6 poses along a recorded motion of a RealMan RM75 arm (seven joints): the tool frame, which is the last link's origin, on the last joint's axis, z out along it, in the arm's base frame.
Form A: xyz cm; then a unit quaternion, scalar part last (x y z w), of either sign.
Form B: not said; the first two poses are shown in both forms.
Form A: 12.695 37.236 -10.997 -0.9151 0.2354 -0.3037 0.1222
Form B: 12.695 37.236 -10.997 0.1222 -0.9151 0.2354 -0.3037
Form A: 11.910 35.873 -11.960 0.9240 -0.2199 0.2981 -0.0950
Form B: 11.910 35.873 -11.960 0.0950 -0.9240 0.2199 -0.2981
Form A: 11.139 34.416 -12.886 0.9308 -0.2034 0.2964 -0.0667
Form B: 11.139 34.416 -12.886 0.0667 -0.9308 0.2034 -0.2964
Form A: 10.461 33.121 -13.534 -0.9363 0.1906 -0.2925 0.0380
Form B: 10.461 33.121 -13.534 0.0380 -0.9363 0.1906 -0.2925
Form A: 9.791 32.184 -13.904 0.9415 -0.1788 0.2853 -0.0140
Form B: 9.791 32.184 -13.904 0.0140 -0.9415 0.1788 -0.2853
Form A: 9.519 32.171 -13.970 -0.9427 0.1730 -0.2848 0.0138
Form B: 9.519 32.171 -13.970 0.0138 -0.9427 0.1730 -0.2848
